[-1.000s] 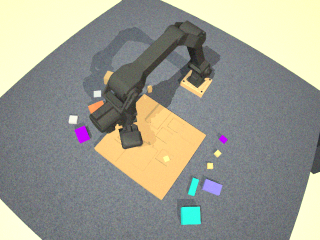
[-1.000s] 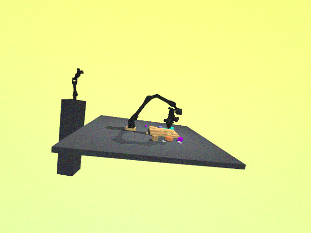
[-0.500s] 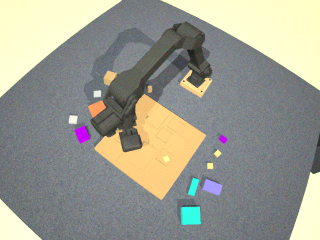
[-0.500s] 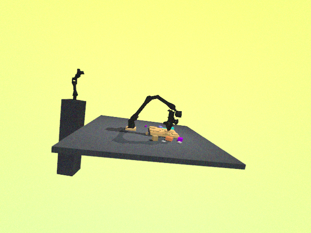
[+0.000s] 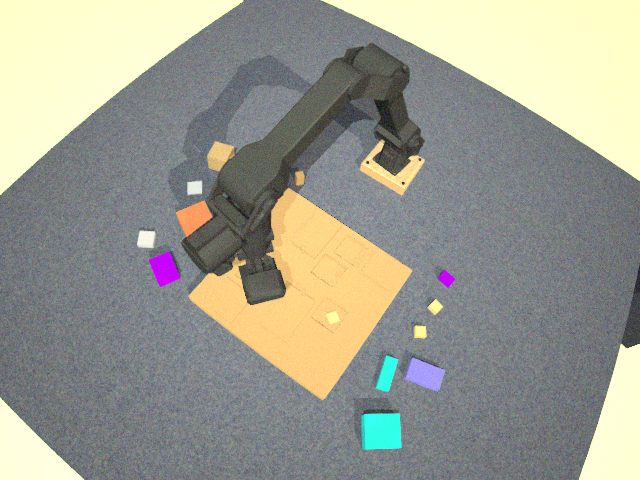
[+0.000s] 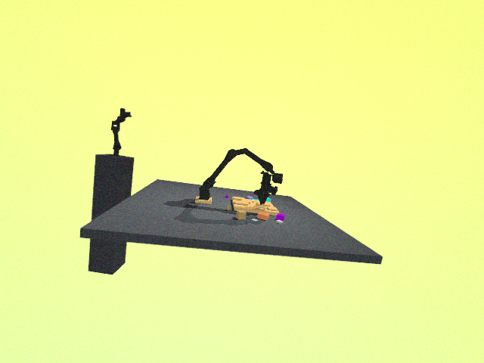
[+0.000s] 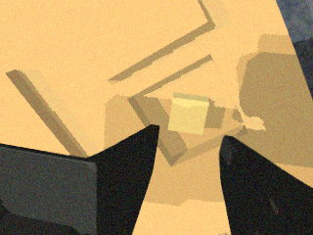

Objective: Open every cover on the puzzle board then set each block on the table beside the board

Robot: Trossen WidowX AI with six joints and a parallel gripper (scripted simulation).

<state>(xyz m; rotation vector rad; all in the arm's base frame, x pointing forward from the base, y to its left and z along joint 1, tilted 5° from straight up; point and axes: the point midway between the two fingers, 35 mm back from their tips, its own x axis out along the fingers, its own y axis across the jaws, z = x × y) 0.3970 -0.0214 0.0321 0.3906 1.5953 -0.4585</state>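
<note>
Now: gripper tip 16 cm to the left of the orange block and 3 cm above it. The rest, counted from my gripper tip: cyan bar: 3 cm behind, 30 cm to the left, 4 cm below; tan cube: 13 cm behind, 24 cm to the right, 3 cm below; purple block: 11 cm ahead, 13 cm to the right, 3 cm below.
</note>
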